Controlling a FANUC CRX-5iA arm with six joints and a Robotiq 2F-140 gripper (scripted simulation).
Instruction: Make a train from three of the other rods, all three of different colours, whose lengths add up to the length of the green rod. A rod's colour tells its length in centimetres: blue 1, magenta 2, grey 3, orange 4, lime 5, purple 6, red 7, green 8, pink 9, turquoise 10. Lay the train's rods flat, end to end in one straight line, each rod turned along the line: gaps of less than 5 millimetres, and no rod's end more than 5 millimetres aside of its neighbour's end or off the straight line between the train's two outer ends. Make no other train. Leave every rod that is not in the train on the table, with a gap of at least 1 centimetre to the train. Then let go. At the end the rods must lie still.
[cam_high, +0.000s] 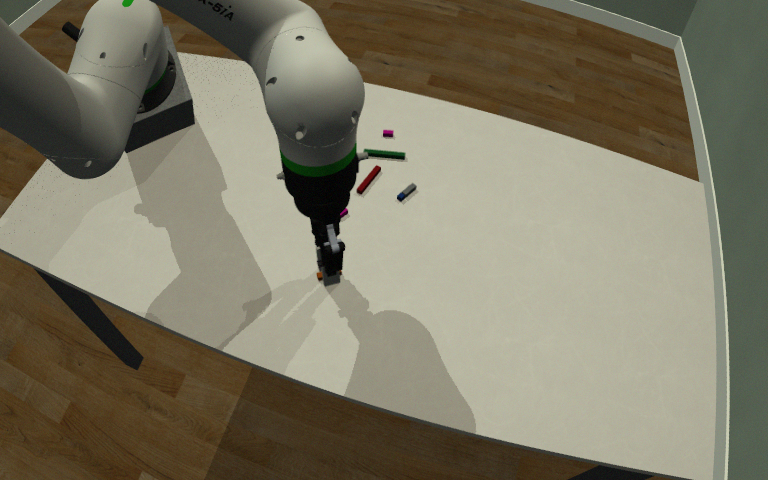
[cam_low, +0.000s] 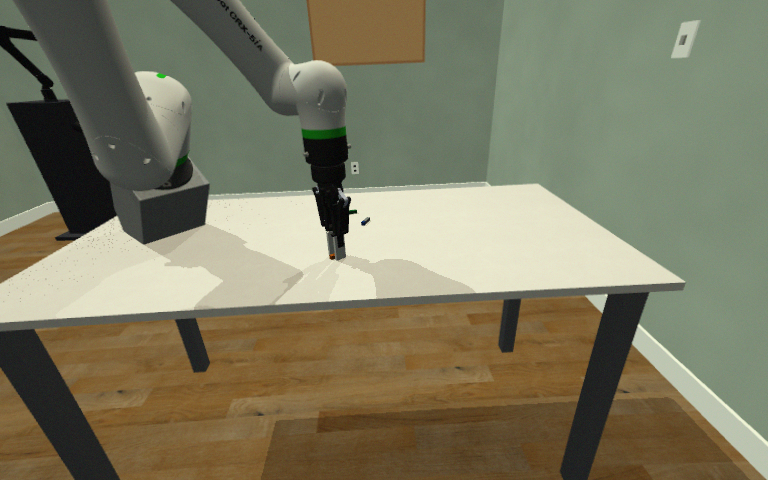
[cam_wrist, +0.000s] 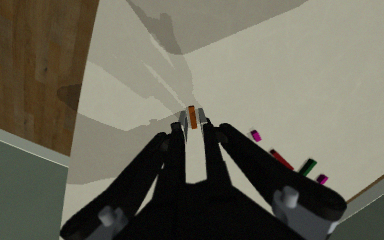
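Now: the orange rod 30 mm below my hand. Round my hand: grey rod 50 mm ahead, 220 mm to the left, 30 mm below; then red rod 20 mm behind, 210 mm to the left, 30 mm below; then small blue rod 50 mm ahead, 200 mm to the left, 30 mm below.
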